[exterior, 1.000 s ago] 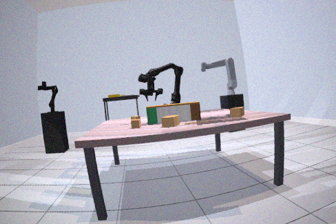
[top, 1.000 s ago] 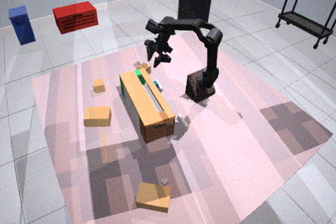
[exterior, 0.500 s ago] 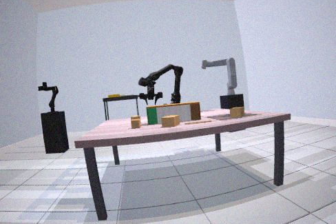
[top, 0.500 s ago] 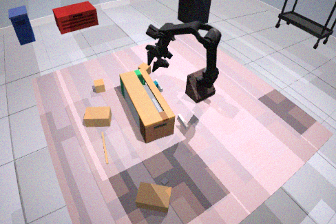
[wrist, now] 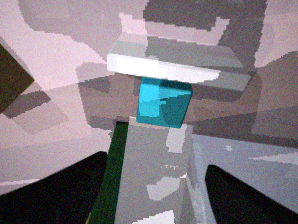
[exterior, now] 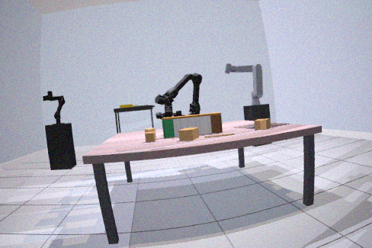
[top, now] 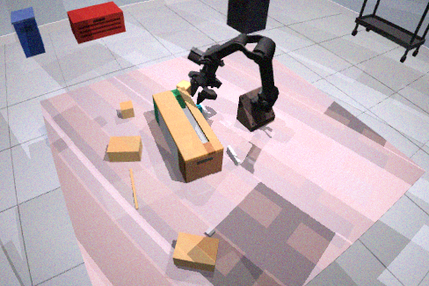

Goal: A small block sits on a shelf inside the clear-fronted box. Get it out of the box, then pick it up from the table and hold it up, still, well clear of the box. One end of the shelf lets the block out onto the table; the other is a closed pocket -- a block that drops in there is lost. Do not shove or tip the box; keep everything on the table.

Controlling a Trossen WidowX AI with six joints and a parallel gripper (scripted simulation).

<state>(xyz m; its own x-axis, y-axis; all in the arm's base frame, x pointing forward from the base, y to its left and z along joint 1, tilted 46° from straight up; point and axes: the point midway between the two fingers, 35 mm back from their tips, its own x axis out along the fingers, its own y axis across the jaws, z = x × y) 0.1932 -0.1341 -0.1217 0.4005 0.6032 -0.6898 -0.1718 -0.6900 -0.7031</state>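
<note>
Right now my gripper tip is 1 cm past the cyan block and 5 cm above it. Round my gripper tip: thin stick 41 cm ahead, 23 cm to the left, 6 cm below; tiny grey cube 28 cm ahead, 52 cm to the left, 6 cm below; tan cube 3 cm behind, 14 cm to the right, 4 cm below.
</note>
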